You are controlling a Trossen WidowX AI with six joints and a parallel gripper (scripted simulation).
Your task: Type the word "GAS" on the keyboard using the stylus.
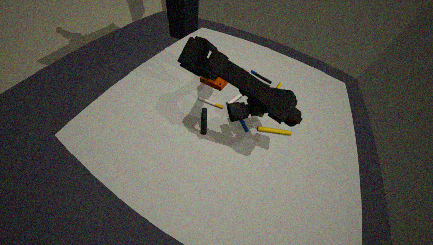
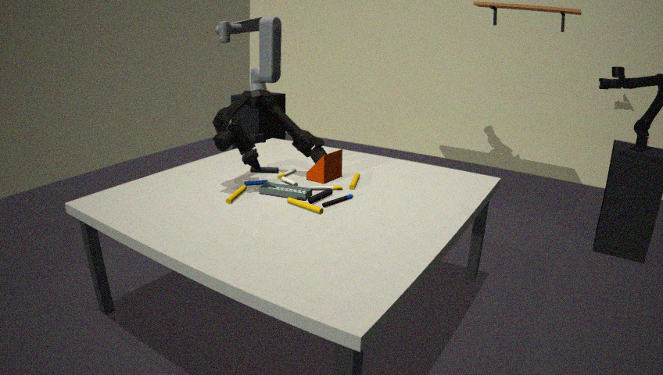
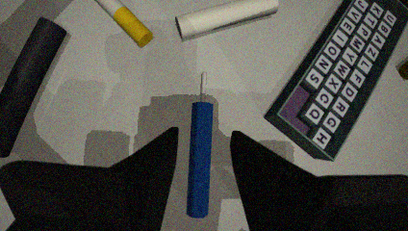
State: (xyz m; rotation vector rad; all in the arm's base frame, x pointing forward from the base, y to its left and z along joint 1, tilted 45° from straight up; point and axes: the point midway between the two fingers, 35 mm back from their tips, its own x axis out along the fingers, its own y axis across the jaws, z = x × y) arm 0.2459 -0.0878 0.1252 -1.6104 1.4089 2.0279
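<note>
The blue stylus lies 50 mm below my gripper tip, 10 mm to the left of it and 10 mm behind it. Round my gripper tip: grey stylus tip: 50 mm below, 40 mm behind, 30 mm to the left; then blue-tipped pen: 360 mm to the left, 50 mm below, 50 mm behind.
</note>
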